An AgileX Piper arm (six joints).
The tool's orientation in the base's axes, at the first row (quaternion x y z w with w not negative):
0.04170, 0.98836, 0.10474, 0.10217
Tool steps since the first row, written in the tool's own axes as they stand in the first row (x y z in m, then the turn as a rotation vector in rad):
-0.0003, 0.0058, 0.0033, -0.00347, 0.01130, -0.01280
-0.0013, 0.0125, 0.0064, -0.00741, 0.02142, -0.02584
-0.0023, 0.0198, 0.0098, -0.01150, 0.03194, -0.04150
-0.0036, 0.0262, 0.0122, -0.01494, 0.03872, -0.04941
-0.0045, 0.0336, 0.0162, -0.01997, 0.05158, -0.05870
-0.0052, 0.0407, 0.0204, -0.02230, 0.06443, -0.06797
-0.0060, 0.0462, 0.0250, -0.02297, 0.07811, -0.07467
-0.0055, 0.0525, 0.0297, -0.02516, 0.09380, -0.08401
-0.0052, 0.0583, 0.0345, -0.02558, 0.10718, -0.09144
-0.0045, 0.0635, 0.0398, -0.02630, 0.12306, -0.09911
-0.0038, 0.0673, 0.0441, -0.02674, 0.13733, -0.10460
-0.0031, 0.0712, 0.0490, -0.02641, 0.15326, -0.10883
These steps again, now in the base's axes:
0.0013, 0.0063, -0.0019, 0.00138, 0.00811, 0.01536
0.0034, 0.0133, -0.0032, 0.00309, 0.01498, 0.03078
0.0055, 0.0210, -0.0047, 0.00443, 0.02170, 0.04883
0.0077, 0.0276, -0.0053, 0.00653, 0.02638, 0.05853
0.0099, 0.0355, -0.0074, 0.01026, 0.03654, 0.07116
0.0119, 0.0432, -0.0097, 0.01137, 0.04698, 0.08326
0.0139, 0.0494, -0.0128, 0.01144, 0.05892, 0.09275
0.0148, 0.0565, -0.0160, 0.01257, 0.07213, 0.10549
0.0159, 0.0631, -0.0195, 0.01223, 0.08365, 0.11557
0.0167, 0.0693, -0.0235, 0.01229, 0.09753, 0.12648
0.0171, 0.0739, -0.0270, 0.01243, 0.11030, 0.13489
0.0177, 0.0788, -0.0310, 0.01219, 0.12502, 0.14231

